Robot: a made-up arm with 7 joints. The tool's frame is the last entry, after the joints.
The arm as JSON. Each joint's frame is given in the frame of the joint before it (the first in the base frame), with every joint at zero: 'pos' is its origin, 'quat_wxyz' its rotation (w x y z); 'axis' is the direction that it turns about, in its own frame. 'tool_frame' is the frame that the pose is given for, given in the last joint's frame.
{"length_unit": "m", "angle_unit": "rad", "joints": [
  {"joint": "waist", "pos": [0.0, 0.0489, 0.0], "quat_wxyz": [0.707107, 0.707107, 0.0, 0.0], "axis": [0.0, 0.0, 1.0]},
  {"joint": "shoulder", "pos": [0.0, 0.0, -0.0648], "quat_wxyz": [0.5, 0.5, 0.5, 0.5], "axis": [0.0, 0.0, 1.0]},
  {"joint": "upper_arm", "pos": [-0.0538, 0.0, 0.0], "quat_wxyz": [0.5, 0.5, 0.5, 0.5], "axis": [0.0, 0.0, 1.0]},
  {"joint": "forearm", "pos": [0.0, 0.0, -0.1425], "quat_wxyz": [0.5, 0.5, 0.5, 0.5], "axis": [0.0, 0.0, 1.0]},
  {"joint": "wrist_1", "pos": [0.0, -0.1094, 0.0], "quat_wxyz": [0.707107, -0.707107, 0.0, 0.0], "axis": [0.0, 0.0, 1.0]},
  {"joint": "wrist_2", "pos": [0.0, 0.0, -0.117], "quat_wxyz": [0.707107, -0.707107, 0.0, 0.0], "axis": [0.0, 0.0, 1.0]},
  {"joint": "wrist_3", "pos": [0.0, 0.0, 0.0], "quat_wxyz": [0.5, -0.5, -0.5, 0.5], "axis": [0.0, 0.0, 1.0]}
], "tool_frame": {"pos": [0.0, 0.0, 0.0], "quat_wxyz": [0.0, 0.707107, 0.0, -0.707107]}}
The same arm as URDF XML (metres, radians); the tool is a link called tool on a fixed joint. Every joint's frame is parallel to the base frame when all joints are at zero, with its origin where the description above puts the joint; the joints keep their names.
<robot name="arm">
<link name="base"/>
<link name="link1"/>
<link name="link2"/>
<link name="link3"/>
<link name="link4"/>
<link name="link5"/>
<link name="link6"/>
<link name="link7"/>
<link name="tool"/>
<joint name="waist" type="continuous"><parent link="base"/><child link="link1"/><origin xyz="0 0.0489 0" rpy="0 0 0"/><axis xyz="0 -1 0"/></joint>
<joint name="shoulder" type="continuous"><parent link="link1"/><child link="link2"/><origin xyz="0 0.0648 0" rpy="0 0 0"/><axis xyz="1 0 0"/></joint>
<joint name="upper_arm" type="continuous"><parent link="link2"/><child link="link3"/><origin xyz="0 0 -0.0538" rpy="0 0 0"/><axis xyz="0 0 1"/></joint>
<joint name="forearm" type="continuous"><parent link="link3"/><child link="link4"/><origin xyz="0 0 -0.1425" rpy="0 0 0"/><axis xyz="0 -1 0"/></joint>
<joint name="wrist_1" type="continuous"><parent link="link4"/><child link="link5"/><origin xyz="0 0 -0.1094" rpy="0 0 0"/><axis xyz="0 0 1"/></joint>
<joint name="wrist_2" type="continuous"><parent link="link5"/><child link="link6"/><origin xyz="0 0 -0.117" rpy="0 0 0"/><axis xyz="0 1 0"/></joint>
<joint name="wrist_3" type="continuous"><parent link="link6"/><child link="link7"/><origin xyz="0 0 0" rpy="0 0 0"/><axis xyz="-1 0 0"/></joint>
<joint name="tool_fixed" type="fixed"><parent link="link7"/><child link="tool"/><origin xyz="0 0 0" rpy="0 0 0"/></joint>
</robot>

